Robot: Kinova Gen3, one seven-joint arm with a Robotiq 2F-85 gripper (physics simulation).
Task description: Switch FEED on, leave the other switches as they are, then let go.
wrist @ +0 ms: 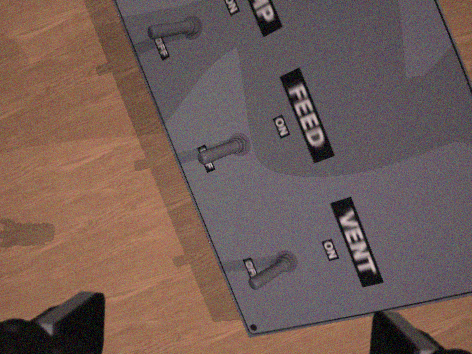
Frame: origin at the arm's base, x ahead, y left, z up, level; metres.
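Seen in the pictures: gripper, fingertip midpoint: [236, 333].
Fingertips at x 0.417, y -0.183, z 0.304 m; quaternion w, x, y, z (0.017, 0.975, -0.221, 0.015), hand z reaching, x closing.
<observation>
Offsets run from my fingertips to a thing's middle. "spot": to the spot under its first point. Level surfaces: height alone.
The FEED switch is a grey lever {spot: dx +0.015, dy +0.066, dz -0.270 m} [222, 149] near the middle of the view, in the row of the FEED label {dx +0.094, dy +0.065, dz -0.259 m} [307, 115]. Its tip leans toward its OFF tag and partly covers it. The VENT lever {spot: dx +0.016, dy -0.053, dz -0.271 m} [272, 271] is below it and leans toward its OFF tag. Another lever {spot: dx +0.017, dy +0.183, dz -0.272 m} [175, 28] at the top left, by a partly visible label ending in MP {spot: dx +0.094, dy +0.161, dz -0.259 m} [265, 15], also leans to the OFF side. My gripper [236, 333] is open, its two fingers wide apart at the bottom of the view, with nothing between them. No finger touches a lever.
The grey switch panel [415, 210] fills the right part of the view, and its lower left corner lies between the fingers in the view. The wooden table top {dz -0.391 m} [75, 125] shows on the left, with shadows along the panel's edge.
</observation>
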